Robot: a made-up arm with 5 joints.
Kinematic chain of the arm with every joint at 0, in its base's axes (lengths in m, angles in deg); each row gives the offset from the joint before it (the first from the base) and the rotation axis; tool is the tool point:
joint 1: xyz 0 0 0.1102 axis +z
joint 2: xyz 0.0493 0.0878 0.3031 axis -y
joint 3: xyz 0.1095 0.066 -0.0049 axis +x
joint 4: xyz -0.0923 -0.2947 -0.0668 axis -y
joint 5: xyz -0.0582 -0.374 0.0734 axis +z
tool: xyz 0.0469 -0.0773 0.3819
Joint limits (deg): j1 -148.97..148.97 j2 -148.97..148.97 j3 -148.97..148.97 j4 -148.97..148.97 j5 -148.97..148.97
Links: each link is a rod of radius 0.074 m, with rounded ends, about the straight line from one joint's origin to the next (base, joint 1, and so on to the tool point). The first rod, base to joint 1, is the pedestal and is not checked.
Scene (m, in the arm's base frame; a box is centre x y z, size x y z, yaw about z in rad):
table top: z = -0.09
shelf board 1: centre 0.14 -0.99 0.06 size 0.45 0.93 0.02 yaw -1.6
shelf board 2: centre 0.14 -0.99 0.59 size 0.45 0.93 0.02 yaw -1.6
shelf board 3: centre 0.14 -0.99 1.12 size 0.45 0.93 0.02 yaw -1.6
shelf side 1: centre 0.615 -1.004 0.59 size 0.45 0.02 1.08 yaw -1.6
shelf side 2: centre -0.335 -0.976 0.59 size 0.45 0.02 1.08 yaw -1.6
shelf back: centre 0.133 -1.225 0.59 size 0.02 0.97 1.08 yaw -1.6
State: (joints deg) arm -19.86 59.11 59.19 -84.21 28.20
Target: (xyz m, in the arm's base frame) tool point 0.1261 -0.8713 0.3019
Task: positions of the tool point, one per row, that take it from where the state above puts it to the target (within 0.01 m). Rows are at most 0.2 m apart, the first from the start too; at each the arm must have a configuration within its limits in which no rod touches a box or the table.
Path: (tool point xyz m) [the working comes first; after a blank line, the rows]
Joints at the target: -71.63 47.41 57.35 -93.79 13.83
Straight joint move there: clear.

1: 0.6231 -0.6054 0.4448
2: 0.4814 -0.7315 0.3981
3: 0.3127 -0.8221 0.3504
4: 0.1261 -0.8713 0.3019

